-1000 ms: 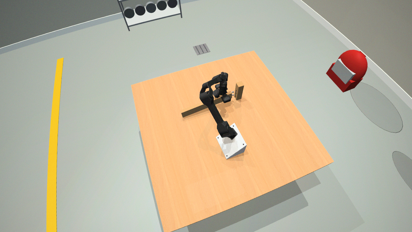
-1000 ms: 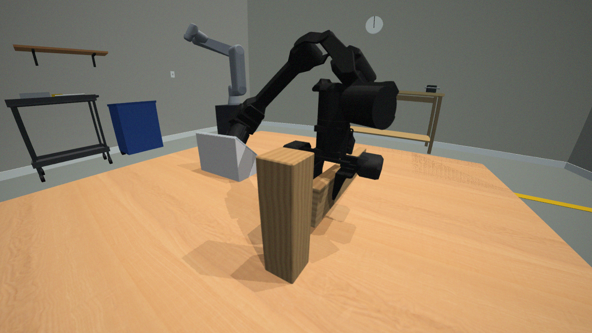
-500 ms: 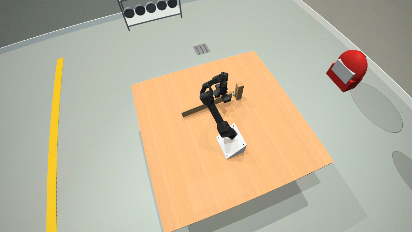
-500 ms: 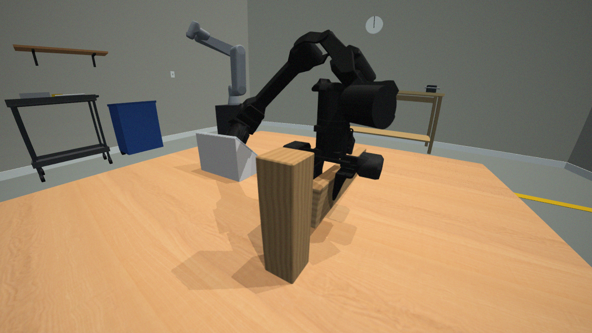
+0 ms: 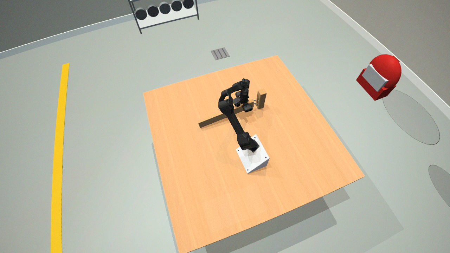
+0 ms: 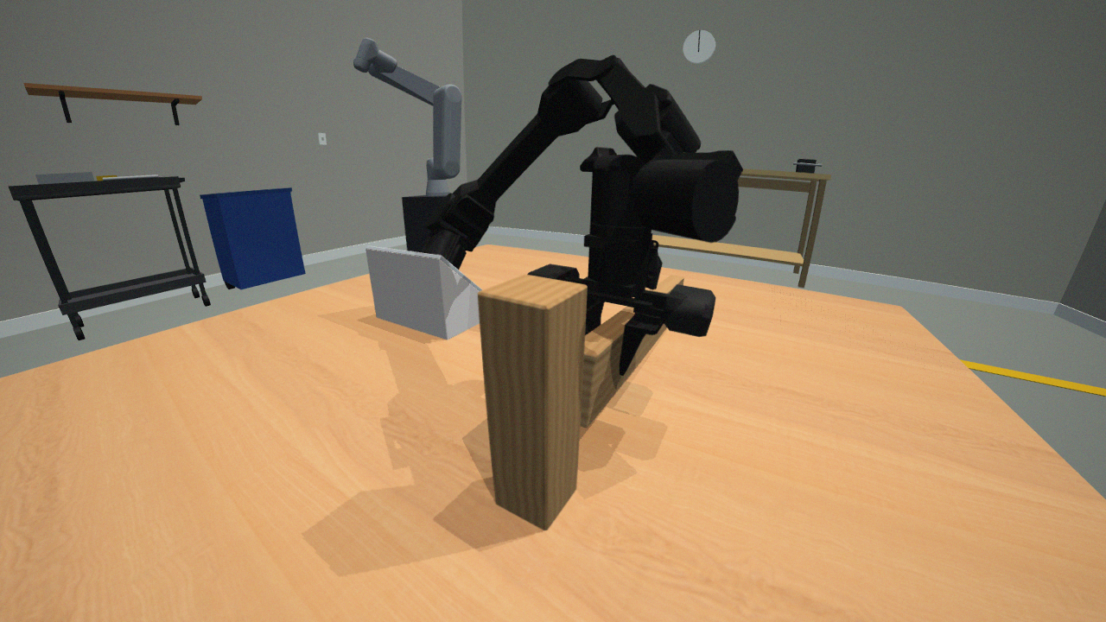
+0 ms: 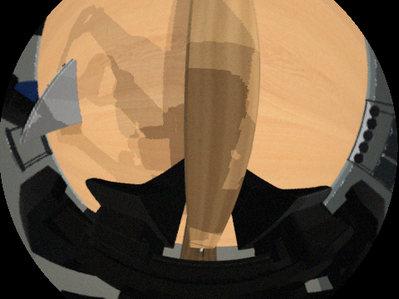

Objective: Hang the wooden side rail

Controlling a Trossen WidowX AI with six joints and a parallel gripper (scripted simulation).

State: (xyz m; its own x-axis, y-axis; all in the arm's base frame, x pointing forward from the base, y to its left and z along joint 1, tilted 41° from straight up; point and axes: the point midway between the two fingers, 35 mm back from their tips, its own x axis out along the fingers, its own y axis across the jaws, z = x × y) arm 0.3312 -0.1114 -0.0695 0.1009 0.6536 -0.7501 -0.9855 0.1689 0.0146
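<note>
My gripper tip is now 14 cm to the left of the headboard post, 4 cm below it and 2 cm past it.
</note>
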